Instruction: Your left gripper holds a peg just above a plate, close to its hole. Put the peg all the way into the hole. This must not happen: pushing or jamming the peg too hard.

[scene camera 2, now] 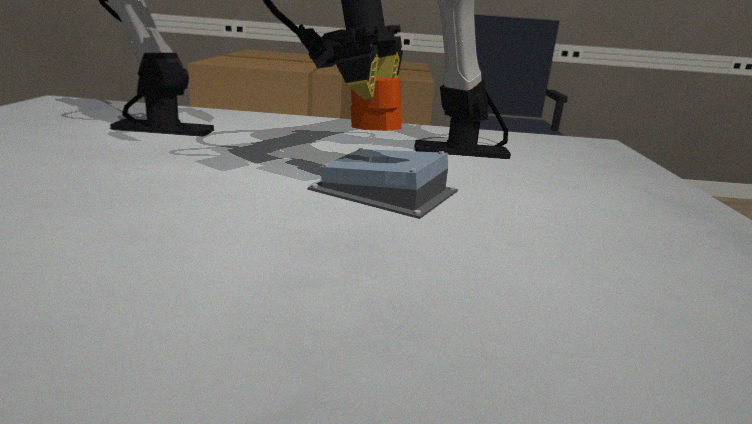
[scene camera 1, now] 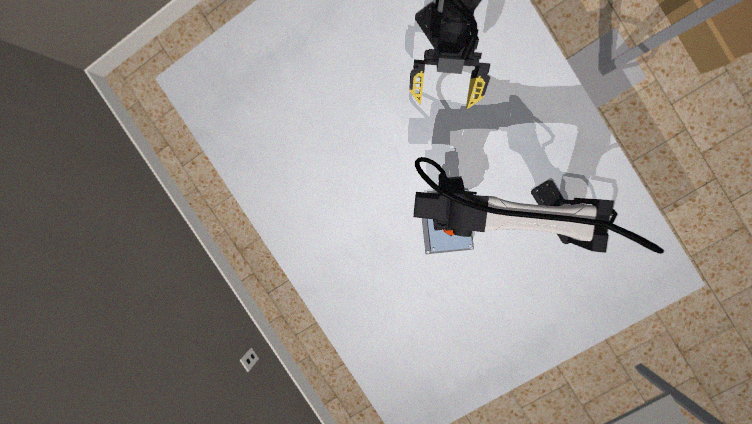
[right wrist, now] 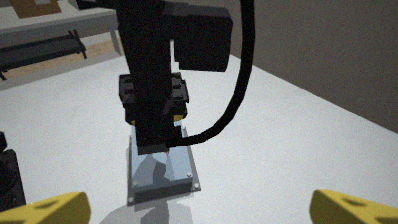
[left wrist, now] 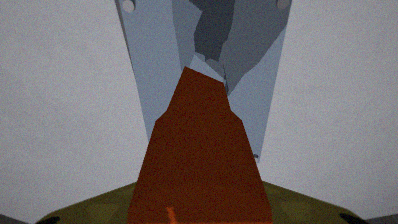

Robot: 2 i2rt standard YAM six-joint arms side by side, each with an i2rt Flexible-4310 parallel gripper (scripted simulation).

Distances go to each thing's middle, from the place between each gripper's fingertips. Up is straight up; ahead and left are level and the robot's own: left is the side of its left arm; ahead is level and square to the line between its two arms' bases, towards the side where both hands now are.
I see my left gripper 13 cm above the grey base (scene camera 2: pixel 417 203) and 3 cm to the right of it. Round my left hand: orange peg (scene camera 2: pixel 383 112): 2 cm below.
Right now the orange peg is 250 mm to the left of my right hand (scene camera 1: pixel 443 106), 210 mm below it and 110 mm ahead of it. Also, from my right hand: grey base: 320 mm below, 270 mm to the left, 110 mm ahead.
